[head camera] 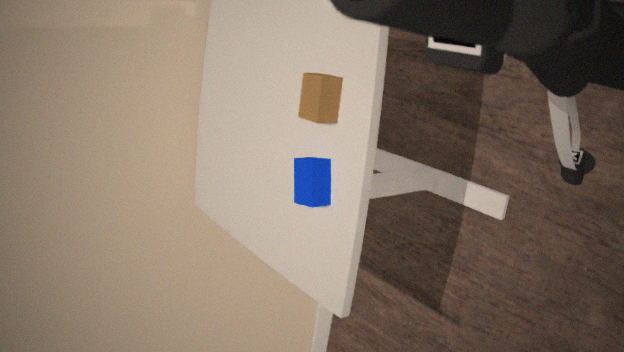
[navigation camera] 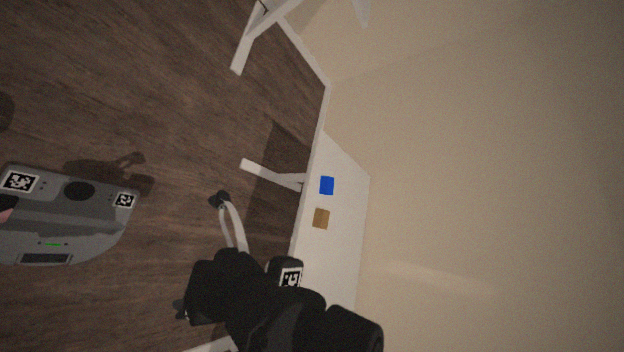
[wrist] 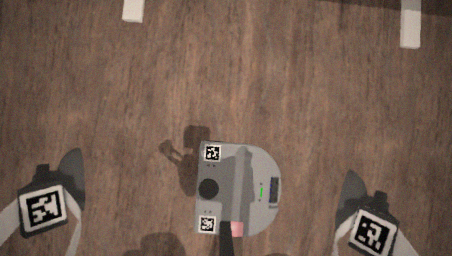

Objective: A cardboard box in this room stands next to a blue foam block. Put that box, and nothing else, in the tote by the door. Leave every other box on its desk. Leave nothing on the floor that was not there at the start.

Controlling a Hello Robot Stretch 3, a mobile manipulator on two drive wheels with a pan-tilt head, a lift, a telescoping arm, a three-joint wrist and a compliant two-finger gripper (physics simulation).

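Places are measured from the robot's base along level axes (x right, y back, z down), in metres.
Where they show: gripper, fingertip midpoint: [navigation camera: 201,246] [wrist: 214,180]; robot's base, origin of the base link: [navigation camera: 80,190] [wrist: 211,180].
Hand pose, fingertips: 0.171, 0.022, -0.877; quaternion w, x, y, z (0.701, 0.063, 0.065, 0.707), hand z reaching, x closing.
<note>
Things, the pixels of their top centre, and the offset from my fingertips, as dx, dy, dz. "pt": a spot on its surface instead. Level surfaces: height alone.
- brown cardboard box, middle of its top: [head camera: 309,97] [navigation camera: 325,219] +0.576, -0.117, +0.106
- white desk, its level: dz +0.156
- blue foam block, middle of its top: [head camera: 303,182] [navigation camera: 330,185] +0.577, -0.285, +0.111
- brown wood floor, its level: dz +0.876
- white leg, surface spot: [navigation camera: 242,52] pt +0.222, -1.197, +0.851
A brown cardboard box [head camera: 320,98] [navigation camera: 321,218] stands on a white desk [head camera: 250,150] [navigation camera: 345,225]. A blue foam block [head camera: 312,182] [navigation camera: 326,185] stands beside it, with a gap between them, nearer the desk's end. My gripper [navigation camera: 200,254] [wrist: 214,180] is open and empty, its two fingers wide apart in the wrist view. It hangs above the floor in front of the desk's long edge, apart from the box. In the head camera view one finger [head camera: 575,162] shows and the arm hides the other. The tote does not show in these views.
My grey base [navigation camera: 65,220] [wrist: 257,165] stands on the brown wood floor [head camera: 540,280] [navigation camera: 125,90] [wrist: 300,100]. A white desk leg [head camera: 485,200] [navigation camera: 270,175] reaches out over the floor. Another white leg [navigation camera: 242,52] shows at the top of the navigation view. A beige wall [head camera: 100,175] [navigation camera: 475,175] runs behind the desk.
</note>
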